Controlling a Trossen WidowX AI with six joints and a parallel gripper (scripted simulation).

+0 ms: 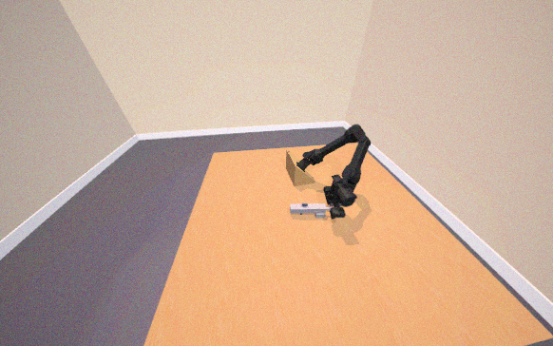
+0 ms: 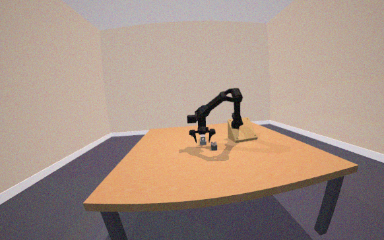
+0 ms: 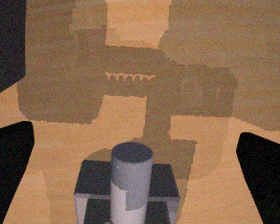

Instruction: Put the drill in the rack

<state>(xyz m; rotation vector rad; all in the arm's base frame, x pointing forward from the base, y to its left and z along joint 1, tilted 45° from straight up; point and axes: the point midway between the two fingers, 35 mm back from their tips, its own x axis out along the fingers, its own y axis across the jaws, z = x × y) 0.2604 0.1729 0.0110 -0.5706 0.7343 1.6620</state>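
The drill is 6 cm to the right of my gripper tip and 2 cm above it. Round my gripper tip: blue key 1 cm behind, 14 cm to the right, 2 cm above; grey holder block 1 cm behind, 12 cm to the right, 1 cm above; dark grey rack 8 cm behind, 5 cm to the left, 1 cm below.
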